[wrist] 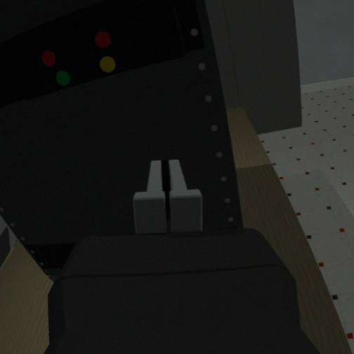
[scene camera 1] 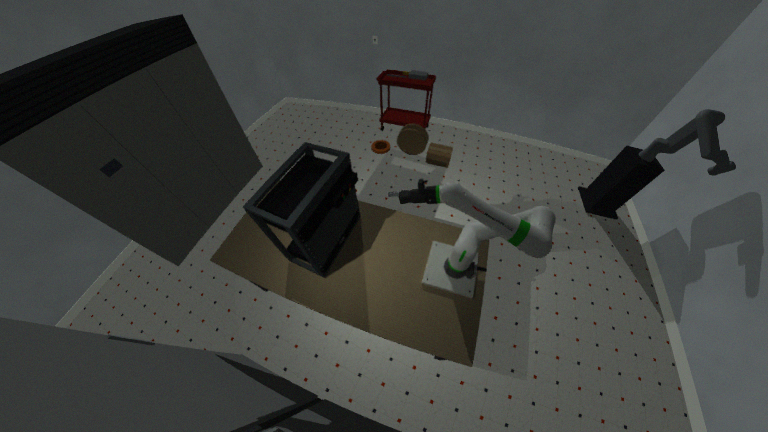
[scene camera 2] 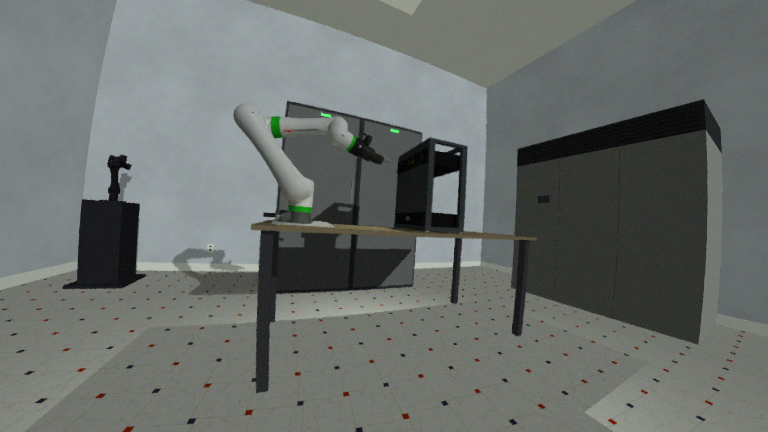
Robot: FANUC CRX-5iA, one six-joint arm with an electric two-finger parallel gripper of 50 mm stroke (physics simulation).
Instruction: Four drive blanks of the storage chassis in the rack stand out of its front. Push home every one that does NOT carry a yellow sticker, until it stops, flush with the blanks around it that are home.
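Where they show: gripper, fingertip midpoint: (scene camera 1: 388, 194) (scene camera 2: 390, 162); arm's base, origin of the base link: (scene camera 1: 455, 267) (scene camera 2: 298, 222).
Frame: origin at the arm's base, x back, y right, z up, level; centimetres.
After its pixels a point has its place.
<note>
The dark rack (scene camera 1: 308, 254) {z 32.5, x -77.6, y -27.8 cm} (scene camera 2: 430, 188) {z 25.7, x -72.9, y 22.1 cm} (wrist: 216, 142) stands on the table. The black storage chassis (wrist: 150, 40) sits high in its front. In the wrist view its face carries a red sticker (wrist: 48, 58), a second red sticker (wrist: 102, 39), a green sticker (wrist: 63, 78) and a yellow sticker (wrist: 107, 64). The outlines of single blanks are too dark to tell, and so is how far each stands out. My gripper (scene camera 1: 392, 194) {z 39.1, x -47.8, y 14.9 cm} (scene camera 2: 387, 160) {z 39.1, x -47.8, y 14.9 cm} (wrist: 165, 177) is shut and empty. It is apart from the rack, in front of its upper part; in the wrist view its tips show below the stickers.
The wooden table (scene camera 1: 408, 257) {z -1.2, x -30.5, y 0.0 cm} (scene camera 2: 499, 236) {z -1.6, x -119.6, y 38.7 cm} (wrist: 272, 205) carries the rack and my arm's base (scene camera 1: 435, 276) {z 0.5, x -11.5, y -9.2 cm}. A large grey cabinet (scene camera 1: 161, 161) (scene camera 2: 580, 225) stands behind the rack. A red cart (scene camera 1: 405, 83), an orange ring (scene camera 1: 374, 148) and brown drums stand on the floor beyond the table.
</note>
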